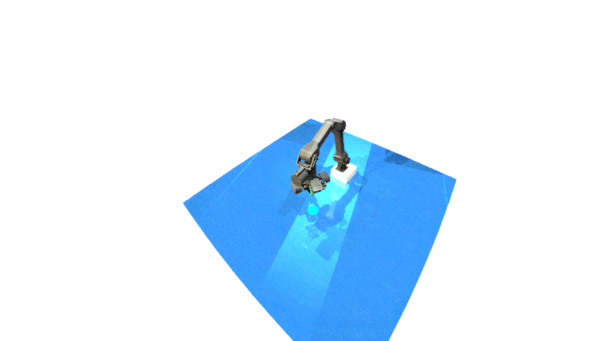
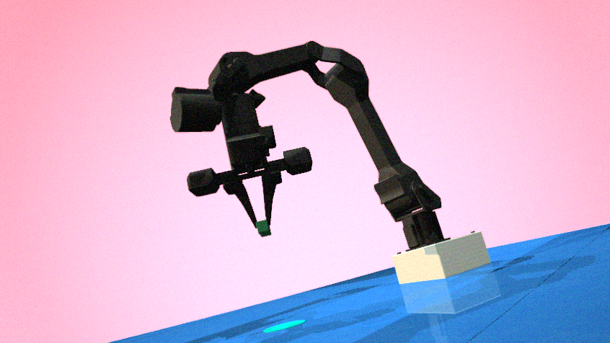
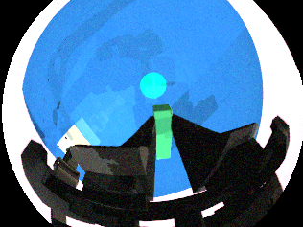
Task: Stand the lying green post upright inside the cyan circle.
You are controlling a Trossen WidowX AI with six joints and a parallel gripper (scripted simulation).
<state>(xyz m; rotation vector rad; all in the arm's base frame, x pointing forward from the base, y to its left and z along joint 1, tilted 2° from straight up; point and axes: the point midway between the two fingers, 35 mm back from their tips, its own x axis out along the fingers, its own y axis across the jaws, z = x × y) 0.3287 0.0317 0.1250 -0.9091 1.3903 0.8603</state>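
Right now the cyan circle is 1 cm to the left of my gripper tip and 14 cm below it. Round my gripper tip: green post (1 cm behind, 2 cm to the right).
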